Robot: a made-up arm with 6 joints. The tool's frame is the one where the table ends. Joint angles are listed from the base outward.
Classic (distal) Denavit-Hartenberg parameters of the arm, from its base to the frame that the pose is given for. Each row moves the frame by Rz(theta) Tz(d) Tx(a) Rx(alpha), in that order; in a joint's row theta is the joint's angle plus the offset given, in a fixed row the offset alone. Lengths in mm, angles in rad.
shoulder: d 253  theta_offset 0  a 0  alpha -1.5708
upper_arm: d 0  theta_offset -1.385  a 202.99  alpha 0
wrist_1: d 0  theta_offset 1.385  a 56.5  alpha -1.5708
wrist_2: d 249.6  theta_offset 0  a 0  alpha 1.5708
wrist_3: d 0  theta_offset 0  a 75.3  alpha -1.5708
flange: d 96.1  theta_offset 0  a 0  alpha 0
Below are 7 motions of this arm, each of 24 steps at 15 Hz.
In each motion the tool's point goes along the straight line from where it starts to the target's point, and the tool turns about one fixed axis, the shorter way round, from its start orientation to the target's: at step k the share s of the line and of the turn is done. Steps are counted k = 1, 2, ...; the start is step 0. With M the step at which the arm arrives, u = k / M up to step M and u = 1 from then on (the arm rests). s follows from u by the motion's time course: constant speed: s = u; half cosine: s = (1 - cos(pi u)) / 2; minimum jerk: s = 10 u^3 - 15 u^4 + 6 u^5.
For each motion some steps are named. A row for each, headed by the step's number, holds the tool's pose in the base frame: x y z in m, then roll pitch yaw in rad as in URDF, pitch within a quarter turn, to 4 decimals.
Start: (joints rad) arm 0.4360 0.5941 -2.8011 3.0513 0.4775 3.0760
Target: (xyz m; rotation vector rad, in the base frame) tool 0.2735 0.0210 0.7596 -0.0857 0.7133 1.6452
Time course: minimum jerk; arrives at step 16
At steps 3, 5, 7, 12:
3: 0.3762 0.1679 0.6498 0.1644 -0.4255 -2.9607
5: 0.3620 0.1477 0.6649 0.2888 -0.3462 3.0833
7: 0.3400 0.1161 0.6885 0.4300 -0.1773 2.7471
12: 0.2847 0.0370 0.7476 0.4994 0.3522 1.9852

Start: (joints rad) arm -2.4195 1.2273 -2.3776 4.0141 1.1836 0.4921
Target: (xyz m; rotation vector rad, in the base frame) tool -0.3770 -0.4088 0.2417 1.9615 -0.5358 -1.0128
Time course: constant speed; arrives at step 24
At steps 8, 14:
8: -0.4283 -0.3616 0.2318 1.3753 0.3641 -1.5357
14: -0.4091 -0.3793 0.2355 1.5711 0.4440 -1.2955

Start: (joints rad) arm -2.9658 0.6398 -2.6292 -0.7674 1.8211 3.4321
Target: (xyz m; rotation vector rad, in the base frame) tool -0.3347 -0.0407 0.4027 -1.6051 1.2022 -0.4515
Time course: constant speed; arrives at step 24
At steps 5, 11, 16, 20, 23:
5: -0.4171 -0.0078 0.4720 -2.4127 0.3498 -0.4191
11: -0.3911 -0.0182 0.4501 -2.2866 0.2943 -0.6352
16: -0.3694 -0.0268 0.4319 -2.1753 0.2687 -0.8176
20: -0.3520 -0.0338 0.4173 -2.0843 0.2625 -0.9643
23: -0.3390 -0.0390 0.4063 -2.0160 0.2664 -1.0743

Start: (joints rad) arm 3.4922 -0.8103 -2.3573 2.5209 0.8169 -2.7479
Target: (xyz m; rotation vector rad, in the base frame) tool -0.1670 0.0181 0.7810 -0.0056 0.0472 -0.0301
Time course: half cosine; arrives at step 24
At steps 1, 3, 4, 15, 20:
1: 0.1899 0.0584 0.7859 0.3824 0.7618 0.2710
3: 0.1778 0.0570 0.7858 0.3610 0.7398 0.2521
4: 0.1674 0.0558 0.7856 0.3435 0.7208 0.2366
15: -0.0564 0.0306 0.7825 0.0799 0.2781 0.0240
20: -0.1430 0.0208 0.7813 0.0111 0.0976 -0.0203

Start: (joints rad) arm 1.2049 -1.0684 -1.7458 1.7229 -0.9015 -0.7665
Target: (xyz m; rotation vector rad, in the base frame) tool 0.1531 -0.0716 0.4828 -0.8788 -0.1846 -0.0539
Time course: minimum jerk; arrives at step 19
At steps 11, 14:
11: 0.1245 -0.0987 0.5353 -0.8216 0.0070 -0.4412
14: 0.1436 -0.0806 0.5003 -0.8532 -0.1239 -0.1296

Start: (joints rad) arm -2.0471 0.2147 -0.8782 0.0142 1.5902 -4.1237
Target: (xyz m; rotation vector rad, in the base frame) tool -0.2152 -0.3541 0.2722 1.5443 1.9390 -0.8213
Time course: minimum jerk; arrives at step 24
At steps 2, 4, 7, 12, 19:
2: -0.1120 -0.2197 0.1607 2.3089 -0.4473 2.2687
4: -0.1151 -0.2238 0.1641 2.3519 -0.4186 2.2354
7: -0.1272 -0.2396 0.1772 2.5027 -0.2977 2.1235
12: -0.1633 -0.2866 0.2162 2.8588 0.1287 1.9131
19: -0.2085 -0.3454 0.2650 -3.0189 0.7194 1.8616

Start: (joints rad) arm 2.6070 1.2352 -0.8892 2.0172 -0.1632 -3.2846
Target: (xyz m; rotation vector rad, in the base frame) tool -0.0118 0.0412 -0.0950 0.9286 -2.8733 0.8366
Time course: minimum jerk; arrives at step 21
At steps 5, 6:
5: -0.0454 0.1156 -0.0407 -2.7668 0.2138 -2.3543
6: -0.0434 0.1113 -0.0439 -2.7604 0.1907 -2.3652

